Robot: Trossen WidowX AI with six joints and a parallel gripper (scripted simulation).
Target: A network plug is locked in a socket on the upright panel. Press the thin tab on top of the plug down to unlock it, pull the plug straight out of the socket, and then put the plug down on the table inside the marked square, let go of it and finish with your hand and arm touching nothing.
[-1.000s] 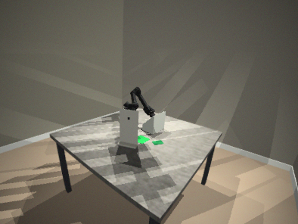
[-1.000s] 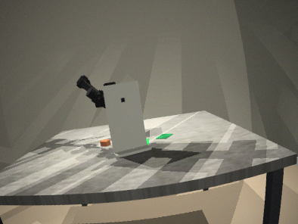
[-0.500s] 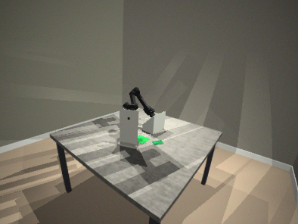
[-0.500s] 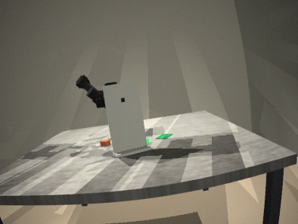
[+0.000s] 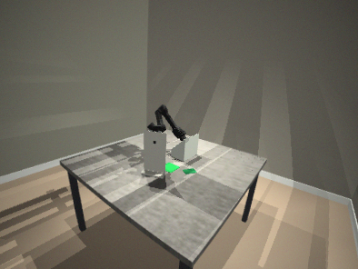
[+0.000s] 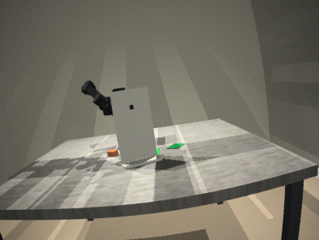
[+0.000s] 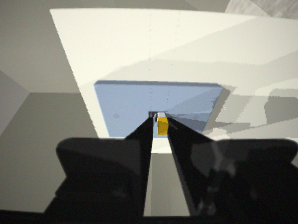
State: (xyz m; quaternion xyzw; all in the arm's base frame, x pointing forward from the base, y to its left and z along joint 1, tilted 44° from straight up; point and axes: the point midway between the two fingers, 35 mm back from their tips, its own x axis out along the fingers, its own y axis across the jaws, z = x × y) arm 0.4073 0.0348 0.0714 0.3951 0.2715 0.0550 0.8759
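My gripper tip is now right at the yellow network plug. Round my gripper tip: green marked square 24 cm below, 12 cm behind, 5 cm to the left; then upright white panel 10 cm below, 2 cm ahead, 1 cm to the left.
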